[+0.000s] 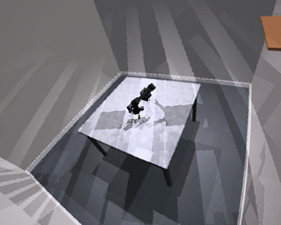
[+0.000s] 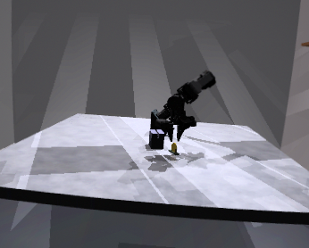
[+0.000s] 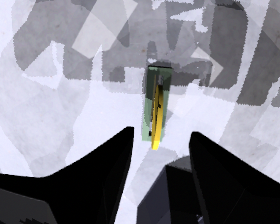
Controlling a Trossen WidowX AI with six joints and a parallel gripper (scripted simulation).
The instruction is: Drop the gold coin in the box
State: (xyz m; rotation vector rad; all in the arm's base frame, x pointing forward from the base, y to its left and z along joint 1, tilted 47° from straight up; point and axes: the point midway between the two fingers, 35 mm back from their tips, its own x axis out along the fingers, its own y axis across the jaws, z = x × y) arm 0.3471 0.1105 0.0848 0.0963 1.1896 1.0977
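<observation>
The gold coin is 3 cm below my gripper tip.
</observation>
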